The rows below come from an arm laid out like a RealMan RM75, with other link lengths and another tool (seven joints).
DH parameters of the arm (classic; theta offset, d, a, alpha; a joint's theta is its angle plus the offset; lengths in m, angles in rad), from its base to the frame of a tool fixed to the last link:
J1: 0 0.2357 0 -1.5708
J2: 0 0 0 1.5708
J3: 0 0.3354 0 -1.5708
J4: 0 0 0 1.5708
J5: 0 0.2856 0 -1.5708
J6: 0 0 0 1.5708
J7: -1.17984 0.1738 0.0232 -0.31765
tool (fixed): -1.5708 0.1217 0 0
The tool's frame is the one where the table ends.
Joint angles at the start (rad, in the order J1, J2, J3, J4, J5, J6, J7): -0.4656, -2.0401, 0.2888, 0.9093, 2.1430, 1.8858, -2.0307
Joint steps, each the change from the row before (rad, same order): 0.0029, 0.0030, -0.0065, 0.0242, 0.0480, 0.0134, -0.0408; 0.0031, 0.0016, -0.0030, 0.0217, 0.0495, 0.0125, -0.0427; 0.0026, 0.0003, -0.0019, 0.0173, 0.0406, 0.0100, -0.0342; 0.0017, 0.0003, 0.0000, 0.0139, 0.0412, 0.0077, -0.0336; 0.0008, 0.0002, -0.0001, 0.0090, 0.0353, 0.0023, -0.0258; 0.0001, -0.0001, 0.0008, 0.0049, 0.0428, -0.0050, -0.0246; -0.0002, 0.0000, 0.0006, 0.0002, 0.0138, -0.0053, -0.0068; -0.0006, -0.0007, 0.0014, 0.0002, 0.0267, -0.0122, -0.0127; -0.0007, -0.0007, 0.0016, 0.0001, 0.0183, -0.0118, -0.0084; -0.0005, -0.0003, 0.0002, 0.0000, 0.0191, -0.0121, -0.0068; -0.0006, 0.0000, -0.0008, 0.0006, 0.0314, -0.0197, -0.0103
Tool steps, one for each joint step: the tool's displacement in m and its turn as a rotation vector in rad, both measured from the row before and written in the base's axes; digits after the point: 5 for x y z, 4 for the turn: -0.01079, -0.00538, -0.00139, -0.0388, 0.0236, 0.0440; -0.01120, -0.00622, -0.00318, -0.0429, 0.0222, 0.0487; -0.00924, -0.00558, -0.00287, -0.0345, 0.0178, 0.0413; -0.00938, -0.00546, -0.00360, -0.0351, 0.0178, 0.0429; -0.00855, -0.00405, -0.00310, -0.0266, 0.0164, 0.0371; -0.01108, -0.00391, -0.00461, -0.0279, 0.0221, 0.0432; -0.00410, -0.00063, -0.00150, -0.0068, 0.0087, 0.0143; -0.00804, -0.00098, -0.00308, -0.0119, 0.0176, 0.0276; -0.00594, -0.00001, -0.00195, -0.0059, 0.0143, 0.0192; -0.00644, -0.00018, -0.00142, -0.0046, 0.0154, 0.0189; -0.01090, -0.00052, -0.00142, -0.0059, 0.0263, 0.0303
